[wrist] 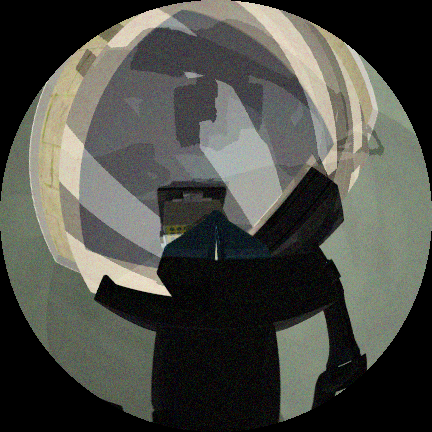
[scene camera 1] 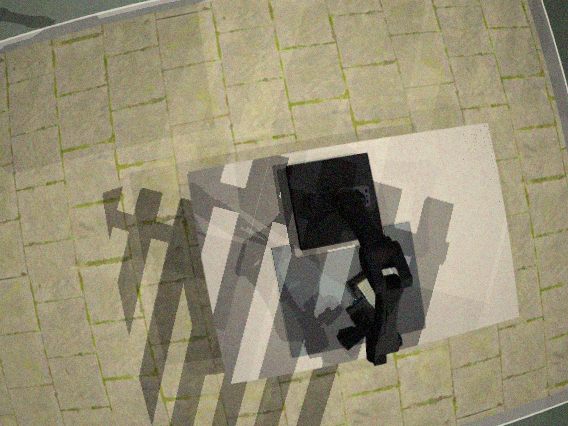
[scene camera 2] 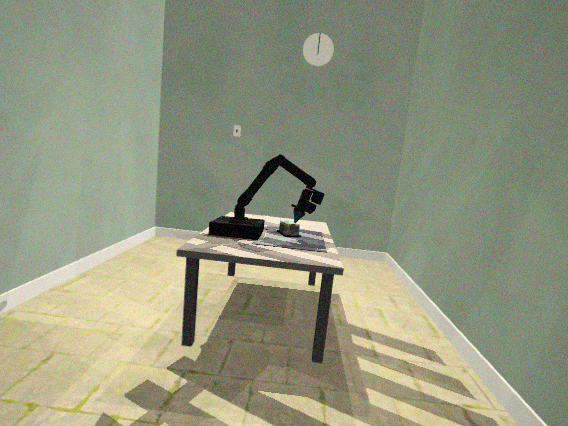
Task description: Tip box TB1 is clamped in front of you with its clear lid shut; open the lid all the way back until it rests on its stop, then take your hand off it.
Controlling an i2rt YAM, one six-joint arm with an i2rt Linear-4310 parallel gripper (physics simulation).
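Pixels of known places: gripper, fingertip midpoint: (wrist: 215,215) (scene camera 1: 354,300) (scene camera 2: 294,223); arm's base at its link origin: (wrist: 305,246) (scene camera 1: 339,199) (scene camera 2: 239,220).
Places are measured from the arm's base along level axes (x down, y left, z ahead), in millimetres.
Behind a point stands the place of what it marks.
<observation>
Tip box TB1 (scene camera 1: 366,291) @(y 51, x -10, z 313 mm) (scene camera 2: 289,229) @(y 31, x 24, z 306 mm) (wrist: 192,209) @(y 44, x 34, z 328 mm) is a small box with dark edges on the grey-blue mat (scene camera 1: 300,349) @(y -187, x 67, z 505 mm) (scene camera 2: 316,243) @(y -62, x 67, z 475 mm) (wrist: 111,231) @(y 178, x 68, z 434 mm). A yellow strip with dark holes shows in its lower part in the wrist view, where the fingers cover its lower right. The clear lid cannot be made out well enough to tell its angle. My gripper (scene camera 1: 356,301) @(y 6, x -24, z 335 mm) (scene camera 2: 296,221) @(y 6, x -24, z 335 mm) (wrist: 215,215) @(y 6, x -24, z 335 mm) is shut, its dark blue fingertips together with no object seen between them. It points down near the top of the box; whether it touches the box or lid cannot be told.
The black robot base (scene camera 1: 325,200) @(y -50, x -11, z -2 mm) (scene camera 2: 235,227) @(y -154, x 12, z 19 mm) (wrist: 302,212) @(y -54, x 14, z 145 mm) stands beside the mat on the pale table (scene camera 1: 465,200) @(y 491, x 69, z 57 mm) (scene camera 2: 260,259) @(y -482, x 72, z 227 mm). The arm arches over from the base to the box. Strong striped shadows cross the table and mat.
</observation>
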